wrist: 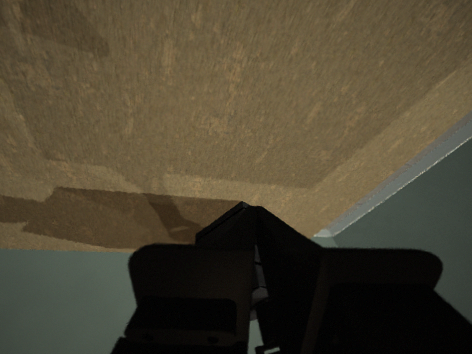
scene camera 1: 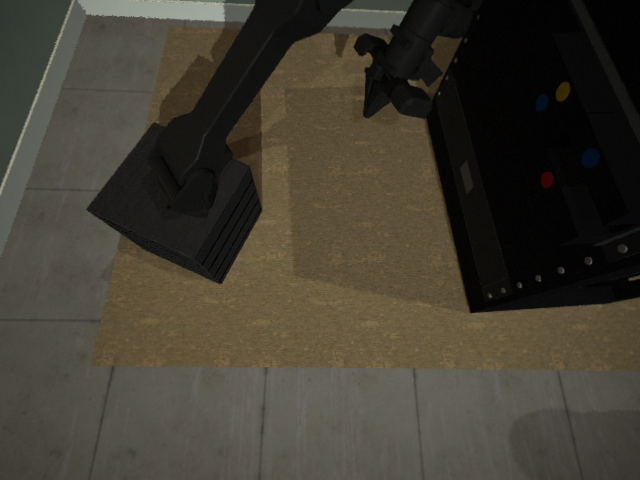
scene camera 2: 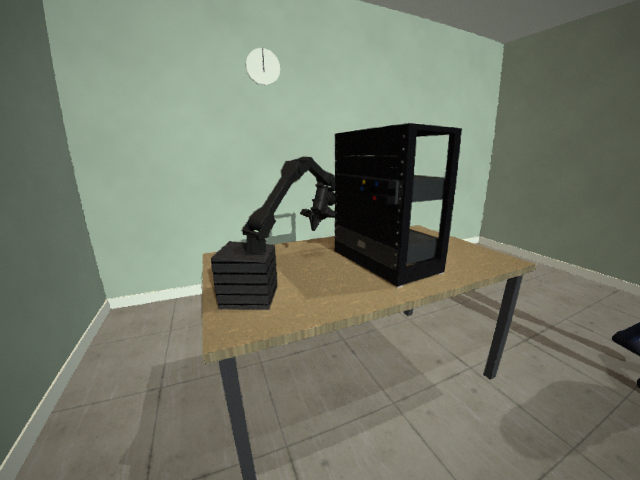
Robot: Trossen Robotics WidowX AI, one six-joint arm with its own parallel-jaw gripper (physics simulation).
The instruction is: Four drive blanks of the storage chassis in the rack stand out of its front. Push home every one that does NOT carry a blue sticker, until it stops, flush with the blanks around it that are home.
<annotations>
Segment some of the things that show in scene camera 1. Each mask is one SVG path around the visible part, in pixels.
My gripper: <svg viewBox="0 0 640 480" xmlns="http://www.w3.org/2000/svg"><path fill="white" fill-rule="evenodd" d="M403 21L399 26L393 24L390 32L394 36L389 45L384 39L364 33L358 37L353 47L359 56L364 56L368 52L373 57L370 68L365 68L366 82L363 111L365 118L372 117L390 102L400 114L423 119L427 117L433 108L433 101L422 88L411 86L408 83L408 79L418 81L421 78L426 86L429 87L443 74L431 59L434 53L431 45L434 41L427 41L408 29Z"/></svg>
A black rack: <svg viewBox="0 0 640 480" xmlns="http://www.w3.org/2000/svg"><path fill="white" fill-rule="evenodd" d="M483 0L478 9L478 17L474 28L462 38L432 100L433 108L426 117L470 313L601 305L639 298L640 279L629 281L628 278L640 275L640 0Z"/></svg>
</annotations>
